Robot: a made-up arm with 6 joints. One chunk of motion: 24 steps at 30 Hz.
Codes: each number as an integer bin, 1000 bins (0 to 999) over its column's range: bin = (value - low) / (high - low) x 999, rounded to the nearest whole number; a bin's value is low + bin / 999 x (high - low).
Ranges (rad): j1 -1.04..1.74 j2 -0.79..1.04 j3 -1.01..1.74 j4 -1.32..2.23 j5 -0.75..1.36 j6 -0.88..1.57
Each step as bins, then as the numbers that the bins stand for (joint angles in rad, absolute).
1 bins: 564 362 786 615 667 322
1 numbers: 0.5295 -0.1269 1.1537 0.8654 0.6588 -0.0903
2 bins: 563 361 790 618 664 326
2 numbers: 0.5267 -0.1287 1.1647 0.8761 0.6524 -0.0805
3 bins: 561 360 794 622 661 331
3 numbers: 0.5211 -0.1305 1.1757 0.8903 0.6461 -0.0682
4 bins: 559 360 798 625 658 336
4 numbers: 0.5156 -0.1305 1.1867 0.9010 0.6398 -0.0560
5 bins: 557 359 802 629 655 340
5 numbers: 0.5100 -0.1324 1.1977 0.9152 0.6334 -0.0462
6 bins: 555 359 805 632 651 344
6 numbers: 0.5044 -0.1324 1.2060 0.9258 0.6250 -0.0364
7 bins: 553 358 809 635 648 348
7 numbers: 0.4989 -0.1342 1.2170 0.9365 0.6186 -0.0265
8 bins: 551 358 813 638 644 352
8 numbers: 0.4933 -0.1342 1.2280 0.9472 0.6102 -0.0167
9 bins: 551 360 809 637 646 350
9 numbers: 0.4933 -0.1305 1.2170 0.9436 0.6144 -0.0216
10 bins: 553 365 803 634 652 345
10 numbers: 0.4989 -0.1214 1.2005 0.9330 0.6271 -0.0339
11 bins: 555 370 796 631 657 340
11 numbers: 0.5044 -0.1122 1.1812 0.9223 0.6377 -0.0462
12 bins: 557 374 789 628 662 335
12 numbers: 0.5100 -0.1049 1.1619 0.9116 0.6482 -0.0584
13 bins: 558 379 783 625 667 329
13 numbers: 0.5128 -0.0957 1.1454 0.9010 0.6588 -0.0731
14 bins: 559 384 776 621 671 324
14 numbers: 0.5156 -0.0866 1.1261 0.8868 0.6672 -0.0854
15 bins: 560 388 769 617 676 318
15 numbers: 0.5184 -0.0792 1.1069 0.8725 0.6778 -0.1001
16 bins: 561 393 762 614 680 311
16 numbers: 0.5211 -0.0701 1.0876 0.8619 0.6862 -0.1173
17 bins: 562 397 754 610 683 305
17 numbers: 0.5239 -0.0628 1.0656 0.8477 0.6926 -0.1320
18 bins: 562 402 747 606 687 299
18 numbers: 0.5239 -0.0536 1.0463 0.8335 0.7010 -0.1467
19 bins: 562 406 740 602 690 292
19 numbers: 0.5239 -0.0463 1.0270 0.8192 0.7074 -0.1639
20 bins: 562 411 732 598 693 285
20 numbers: 0.5239 -0.0371 1.0050 0.8050 0.7137 -0.1811
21 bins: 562 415 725 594 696 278
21 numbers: 0.5239 -0.0298 0.9857 0.7908 0.7200 -0.1982
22 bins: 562 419 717 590 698 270
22 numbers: 0.5239 -0.0225 0.9637 0.7766 0.7243 -0.2178
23 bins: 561 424 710 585 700 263
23 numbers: 0.5211 -0.0133 0.9445 0.7588 0.7285 -0.2350
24 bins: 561 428 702 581 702 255
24 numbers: 0.5211 -0.0060 0.9224 0.7446 0.7327 -0.2546
